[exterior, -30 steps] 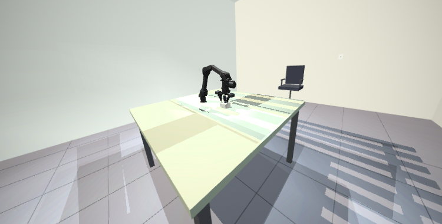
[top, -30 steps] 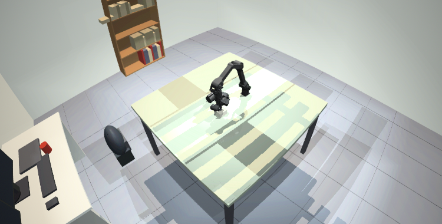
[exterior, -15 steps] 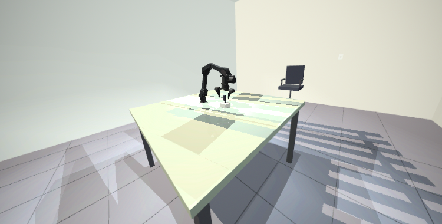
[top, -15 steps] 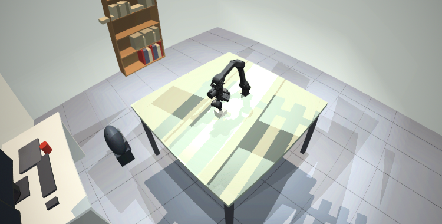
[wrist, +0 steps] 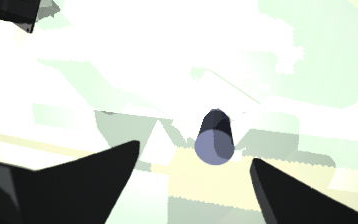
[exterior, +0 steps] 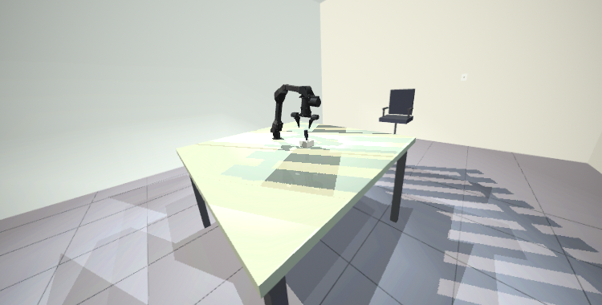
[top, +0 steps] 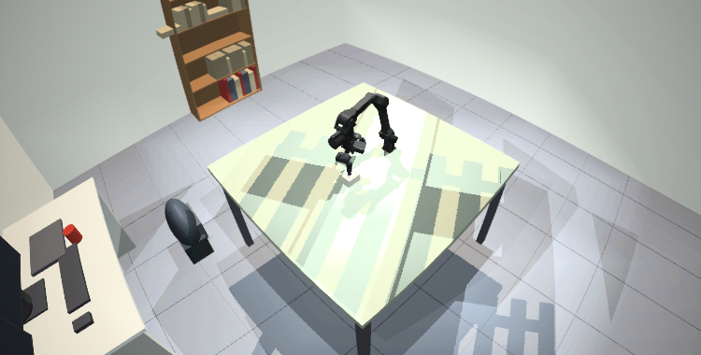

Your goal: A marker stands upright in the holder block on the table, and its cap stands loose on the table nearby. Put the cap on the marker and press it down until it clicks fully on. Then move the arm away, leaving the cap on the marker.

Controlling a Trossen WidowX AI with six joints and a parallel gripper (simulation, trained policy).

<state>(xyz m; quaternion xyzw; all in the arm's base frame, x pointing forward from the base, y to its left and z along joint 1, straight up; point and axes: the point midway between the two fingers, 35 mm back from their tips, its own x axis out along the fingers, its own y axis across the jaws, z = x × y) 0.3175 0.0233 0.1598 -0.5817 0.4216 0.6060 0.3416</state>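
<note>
Right now my gripper tip is 40 mm above the dark cap, 10 mm to the right of it and 10 mm short of it. Also, from my gripper tip: white holder block: 110 mm below, 10 mm to the left, 10 mm ahead.
</note>
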